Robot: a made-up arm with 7 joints. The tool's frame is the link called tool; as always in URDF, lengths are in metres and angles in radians. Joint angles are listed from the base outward.
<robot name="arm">
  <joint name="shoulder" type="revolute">
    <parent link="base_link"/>
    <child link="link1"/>
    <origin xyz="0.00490 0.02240 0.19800" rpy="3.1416 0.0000 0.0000"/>
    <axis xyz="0 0 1"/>
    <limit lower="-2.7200" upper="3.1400"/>
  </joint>
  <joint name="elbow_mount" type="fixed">
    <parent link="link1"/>
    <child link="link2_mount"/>
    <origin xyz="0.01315 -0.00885 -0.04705" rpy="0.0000 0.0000 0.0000"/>
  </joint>
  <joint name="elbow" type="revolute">
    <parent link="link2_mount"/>
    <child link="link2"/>
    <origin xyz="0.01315 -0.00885 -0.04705" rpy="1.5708 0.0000 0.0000"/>
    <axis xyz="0 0 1"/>
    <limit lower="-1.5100" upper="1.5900"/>
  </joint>
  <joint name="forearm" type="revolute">
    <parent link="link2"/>
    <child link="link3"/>
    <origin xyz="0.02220 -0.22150 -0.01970" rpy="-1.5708 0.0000 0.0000"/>
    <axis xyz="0 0 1"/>
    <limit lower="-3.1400" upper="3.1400"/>
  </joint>
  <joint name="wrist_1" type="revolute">
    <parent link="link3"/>
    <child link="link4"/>
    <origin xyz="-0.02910 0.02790 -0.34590" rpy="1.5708 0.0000 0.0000"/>
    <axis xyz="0 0 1"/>
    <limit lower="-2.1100" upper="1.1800"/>
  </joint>
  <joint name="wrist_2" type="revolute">
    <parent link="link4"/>
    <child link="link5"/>
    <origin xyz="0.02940 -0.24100 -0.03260" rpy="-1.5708 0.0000 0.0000"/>
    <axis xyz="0 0 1"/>
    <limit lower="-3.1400" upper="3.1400"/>
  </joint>
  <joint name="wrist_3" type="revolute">
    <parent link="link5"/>
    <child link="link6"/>
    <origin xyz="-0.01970 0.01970 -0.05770" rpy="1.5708 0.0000 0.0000"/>
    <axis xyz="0 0 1"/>
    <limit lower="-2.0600" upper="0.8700"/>
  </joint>
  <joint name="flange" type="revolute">
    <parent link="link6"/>
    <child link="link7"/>
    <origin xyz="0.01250 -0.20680 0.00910" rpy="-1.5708 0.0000 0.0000"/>
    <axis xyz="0 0 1"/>
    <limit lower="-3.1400" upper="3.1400"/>
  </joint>
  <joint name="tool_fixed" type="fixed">
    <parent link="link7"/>
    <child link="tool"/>
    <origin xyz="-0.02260 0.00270 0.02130" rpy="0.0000 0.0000 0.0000"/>
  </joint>
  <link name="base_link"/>
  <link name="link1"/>
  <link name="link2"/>
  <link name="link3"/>
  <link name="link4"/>
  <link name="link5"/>
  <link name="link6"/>
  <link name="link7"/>
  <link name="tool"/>
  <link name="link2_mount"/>
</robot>
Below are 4 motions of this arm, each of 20 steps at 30 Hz.
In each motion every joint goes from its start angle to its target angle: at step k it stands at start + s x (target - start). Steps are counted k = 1, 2, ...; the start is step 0. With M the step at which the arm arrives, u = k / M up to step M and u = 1 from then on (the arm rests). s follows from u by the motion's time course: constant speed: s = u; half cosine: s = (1 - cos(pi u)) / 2; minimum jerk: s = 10 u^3 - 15 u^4 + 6 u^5.
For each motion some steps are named. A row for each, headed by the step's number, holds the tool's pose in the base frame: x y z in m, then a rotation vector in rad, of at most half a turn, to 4 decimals.
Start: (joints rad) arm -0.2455 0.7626 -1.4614 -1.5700 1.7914 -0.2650 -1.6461
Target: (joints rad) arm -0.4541 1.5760 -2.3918 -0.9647 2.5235 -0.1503 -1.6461
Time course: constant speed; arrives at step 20
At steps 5, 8, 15, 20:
5: 0.7427 -0.2758 0.5932 -1.6699 -0.6425 0.1075
8: 0.8435 -0.1948 0.4809 -1.5752 -0.6283 0.4260
15: 0.9540 0.0235 0.1747 -1.2800 -0.5919 1.0738
20: 0.9287 0.1751 -0.0435 -1.0249 -0.5718 1.4417

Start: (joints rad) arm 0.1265 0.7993 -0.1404 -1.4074 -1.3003 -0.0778 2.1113
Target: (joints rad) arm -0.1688 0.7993 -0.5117 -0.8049 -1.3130 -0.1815 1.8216
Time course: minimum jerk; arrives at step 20
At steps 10, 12, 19, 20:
10: 0.3378 -0.1966 1.1226 -2.5911 0.5650 -0.2381
12: 0.4121 -0.1945 1.1227 -2.6168 0.3547 -0.0684
19: 0.5412 -0.1566 1.1095 -2.6109 -0.0219 0.2176
20: 0.5416 -0.1563 1.1094 -2.6107 -0.0233 0.2186

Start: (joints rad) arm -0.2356 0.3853 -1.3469 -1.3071 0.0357 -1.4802 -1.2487
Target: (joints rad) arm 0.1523 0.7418 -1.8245 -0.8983 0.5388 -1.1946 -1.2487
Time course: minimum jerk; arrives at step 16
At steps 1, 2, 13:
1: 0.3183 -0.3125 0.7316 -0.6550 -0.5114 -2.6332
2: 0.3205 -0.3141 0.7322 -0.6721 -0.5197 -2.6248
13: 0.5019 -0.4571 0.7204 -1.5127 -0.8546 -1.8446

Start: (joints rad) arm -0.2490 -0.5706 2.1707 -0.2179 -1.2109 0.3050 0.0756
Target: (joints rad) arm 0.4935 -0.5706 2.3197 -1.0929 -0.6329 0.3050 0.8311
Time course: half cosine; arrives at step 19
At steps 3, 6, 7, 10, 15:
3: -0.5002 0.0311 1.1969 -2.6151 1.3401 -0.2559
6: -0.4546 0.1514 1.2058 -2.3555 1.9068 -0.2684
7: -0.4258 0.1989 1.2073 -2.2036 2.1389 -0.2786
10: -0.2989 0.3262 1.2016 1.4653 -2.6679 0.3184
15: -0.0666 0.4078 1.1648 0.2076 -2.8166 0.4056

